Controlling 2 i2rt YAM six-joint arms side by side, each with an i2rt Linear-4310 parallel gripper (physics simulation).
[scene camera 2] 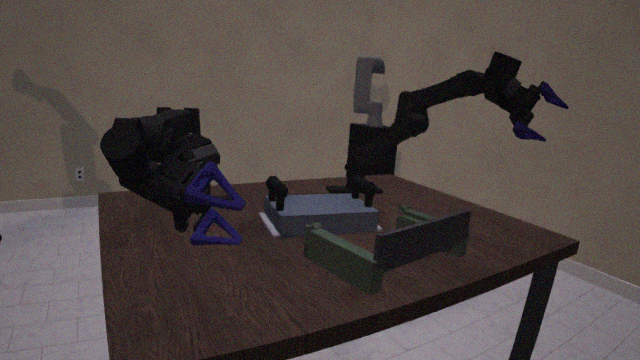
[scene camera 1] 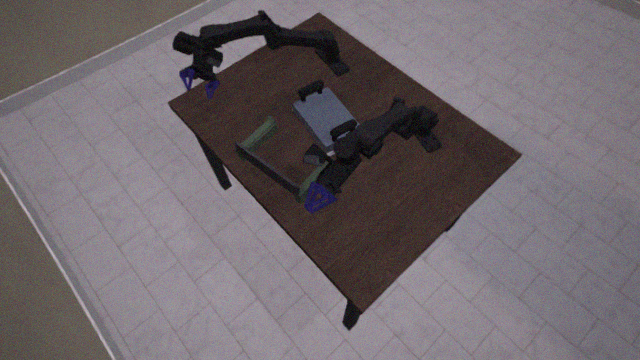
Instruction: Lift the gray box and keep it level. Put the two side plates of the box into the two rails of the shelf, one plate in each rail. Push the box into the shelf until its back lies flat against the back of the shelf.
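Places are measured from the left arm's base along level axes (x ahead, y left, z up), in centimetres.
Where they show: left gripper, fingertip midpoint: (scene camera 2: 556,123) (scene camera 1: 307,210); right gripper, fingertip midpoint: (scene camera 2: 242,225) (scene camera 1: 199,95); left arm's base at its link origin: (scene camera 1: 421,132); right arm's base at its link origin: (scene camera 1: 332,60).
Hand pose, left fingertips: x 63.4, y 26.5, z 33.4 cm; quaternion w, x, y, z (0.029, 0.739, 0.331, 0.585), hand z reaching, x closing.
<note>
Each offset is from my left fingertips to the top centre of the thing. "*": to the spot under its first point. Level surfaces: height alone.
The gray box {dx -29.8, dy -48.0, dz -21.3 cm} (scene camera 1: 322,112) (scene camera 2: 320,222) rests level on the table, its two black handles {dx -28.5, dy -60.2, dz -21.3 cm} (scene camera 1: 311,88) (scene camera 2: 276,186) upright on top. A pale side plate (scene camera 1: 330,152) (scene camera 2: 269,224) shows low at one side. The shelf has a dark back {* dx +2.2, dy -31.9, dz -22.5 cm} (scene camera 1: 267,167) (scene camera 2: 425,240) and two green rails {* dx -0.9, dy -50.0, dz -27.0 cm} (scene camera 1: 259,135) (scene camera 2: 342,257), open towards the box and apart from it. My left gripper (scene camera 1: 314,204) (scene camera 2: 556,124) is open and empty, raised high, away from the box. My right gripper (scene camera 1: 200,93) (scene camera 2: 242,223) is open and empty, away from the handles. My left arm partly hides the box and one rail in scene camera 1.
The brown table {dz -33.4 cm} (scene camera 1: 400,200) (scene camera 2: 200,310) carries both arms along its far side, opposite the shelf. The shelf stands near the table's front edge. A gray upright bracket (scene camera 2: 362,85) rises behind the left arm's base in scene camera 2.
</note>
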